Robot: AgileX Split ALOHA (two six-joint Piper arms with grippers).
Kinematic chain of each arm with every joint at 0, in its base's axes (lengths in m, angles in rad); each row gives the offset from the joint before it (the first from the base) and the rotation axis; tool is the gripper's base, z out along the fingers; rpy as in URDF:
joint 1: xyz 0 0 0.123 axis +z
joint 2: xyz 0 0 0 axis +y
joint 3: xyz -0.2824 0 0.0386 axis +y
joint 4: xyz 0.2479 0 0.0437 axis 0.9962 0 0.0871
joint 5: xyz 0 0 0 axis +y
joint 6: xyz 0.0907 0 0.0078 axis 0.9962 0 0.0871
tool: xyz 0 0 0 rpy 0 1.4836 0
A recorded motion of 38 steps. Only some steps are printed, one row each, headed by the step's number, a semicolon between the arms.
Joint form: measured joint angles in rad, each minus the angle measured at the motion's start. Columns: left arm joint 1, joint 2, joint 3, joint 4, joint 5, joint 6; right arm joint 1, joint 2, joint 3, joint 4, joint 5, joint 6.
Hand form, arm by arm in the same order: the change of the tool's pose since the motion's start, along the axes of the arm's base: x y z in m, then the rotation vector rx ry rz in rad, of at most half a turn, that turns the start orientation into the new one. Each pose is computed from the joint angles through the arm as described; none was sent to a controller.
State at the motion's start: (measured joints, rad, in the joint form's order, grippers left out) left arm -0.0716 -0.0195 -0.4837 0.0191 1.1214 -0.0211; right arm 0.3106 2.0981 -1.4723 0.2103 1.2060 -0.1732
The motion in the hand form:
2: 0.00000 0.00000 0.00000 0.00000 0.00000 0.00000; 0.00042 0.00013 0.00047 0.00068 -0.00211 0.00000
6: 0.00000 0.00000 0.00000 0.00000 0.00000 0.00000; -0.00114 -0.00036 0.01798 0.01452 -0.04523 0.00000
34: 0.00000 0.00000 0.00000 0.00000 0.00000 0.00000; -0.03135 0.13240 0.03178 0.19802 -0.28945 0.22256
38: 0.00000 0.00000 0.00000 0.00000 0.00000 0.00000; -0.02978 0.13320 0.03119 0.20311 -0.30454 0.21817
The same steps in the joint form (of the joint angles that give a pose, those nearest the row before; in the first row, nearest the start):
2: 0.0000 0.0000 0.0000 0.0000 0.0000 0.0000; 0.0000 0.0000 -0.0022 0.0000 0.0000 0.0000
6: 0.0000 0.0000 0.0000 0.0000 0.0000 0.0000; 0.0000 -0.0453 -0.0022 0.0000 0.0000 0.0000
34: 0.0000 0.0000 0.0000 0.0000 0.0000 0.0000; 0.3173 -0.0217 -0.0929 0.0830 -0.2400 0.0000
38: 0.0000 0.0000 0.0000 0.0000 0.0000 0.0000; 0.3173 -0.0197 -0.0929 0.0830 -0.2584 0.0000

